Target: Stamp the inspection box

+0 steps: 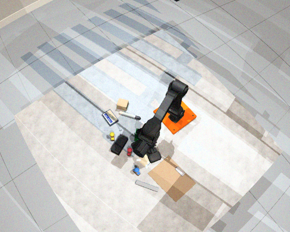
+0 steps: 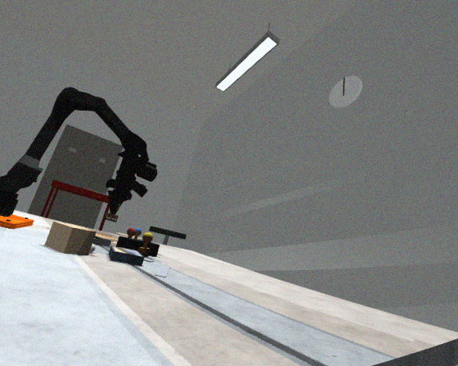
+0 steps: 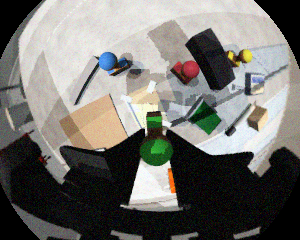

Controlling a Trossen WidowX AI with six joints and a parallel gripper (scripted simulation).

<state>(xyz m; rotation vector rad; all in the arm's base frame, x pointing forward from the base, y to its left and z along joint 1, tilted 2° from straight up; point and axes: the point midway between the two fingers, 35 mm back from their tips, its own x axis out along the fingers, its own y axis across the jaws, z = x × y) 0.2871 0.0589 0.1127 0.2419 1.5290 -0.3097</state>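
The marker is 110 mm behind my gripper tip, 230 mm to the right of it and 80 mm below it. From my gripper tip the other things lie so: cream card: 10 mm to the left, 90 mm below; then red stamp: 60 mm ahead, 80 mm to the right, 70 mm below; then green-knobbed stamp: right at my gripper tip.
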